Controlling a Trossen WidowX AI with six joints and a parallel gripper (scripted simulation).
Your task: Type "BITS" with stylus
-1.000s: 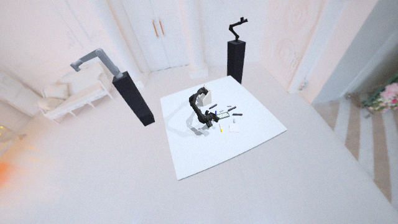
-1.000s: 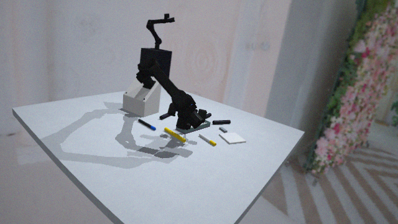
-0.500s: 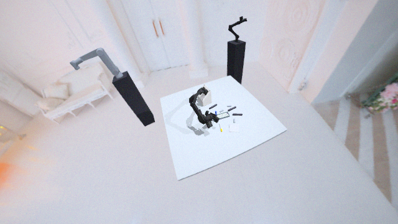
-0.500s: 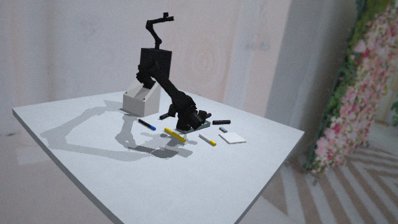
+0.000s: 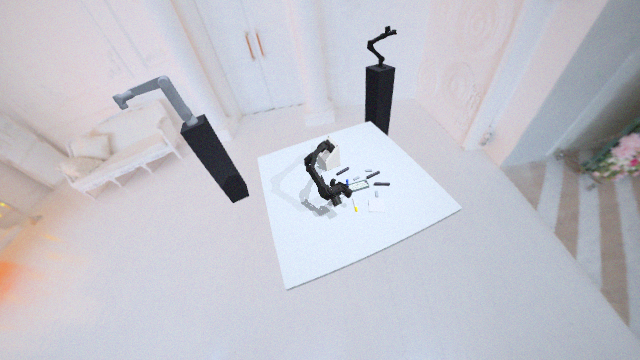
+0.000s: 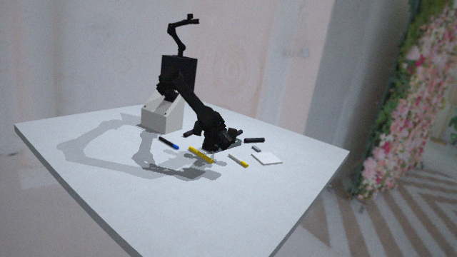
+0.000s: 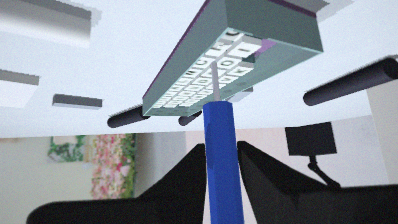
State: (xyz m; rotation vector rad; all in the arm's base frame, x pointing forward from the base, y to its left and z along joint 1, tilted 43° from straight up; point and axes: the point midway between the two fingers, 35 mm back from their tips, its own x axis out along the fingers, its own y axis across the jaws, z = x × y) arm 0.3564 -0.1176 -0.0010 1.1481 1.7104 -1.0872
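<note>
Right now the yellow marker is 100 mm to the right of my gripper tip, 70 mm below it and 20 mm behind it. From my gripper tip the other things lie so: blue stylus: 10 mm below; white pad: 220 mm ahead, 110 mm to the left, 70 mm below; yellow-tipped pen: 140 mm ahead, 70 mm below, 20 mm to the right.
</note>
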